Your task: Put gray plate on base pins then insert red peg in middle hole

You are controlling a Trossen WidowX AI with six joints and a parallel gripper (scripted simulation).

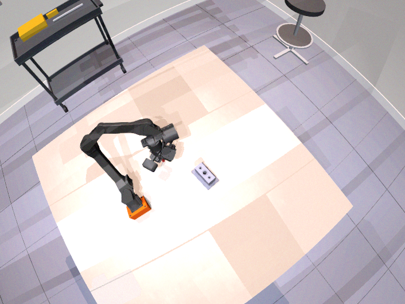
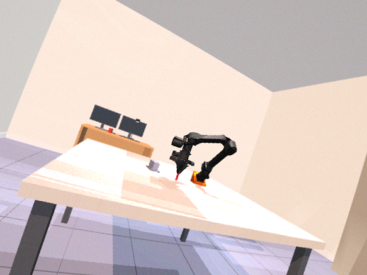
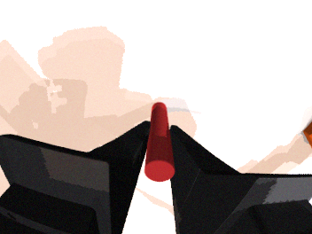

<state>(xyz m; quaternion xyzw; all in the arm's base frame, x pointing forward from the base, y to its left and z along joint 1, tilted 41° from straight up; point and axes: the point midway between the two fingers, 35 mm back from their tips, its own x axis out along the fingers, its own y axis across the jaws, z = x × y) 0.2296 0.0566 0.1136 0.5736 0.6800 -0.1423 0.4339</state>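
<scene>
My gripper tip is now 180 mm to the left of the gray plate and 110 mm short of it. Round my gripper tip: red peg right at my gripper tip; flat base 180 mm to the right, 110 mm ahead, 40 mm below.
</scene>
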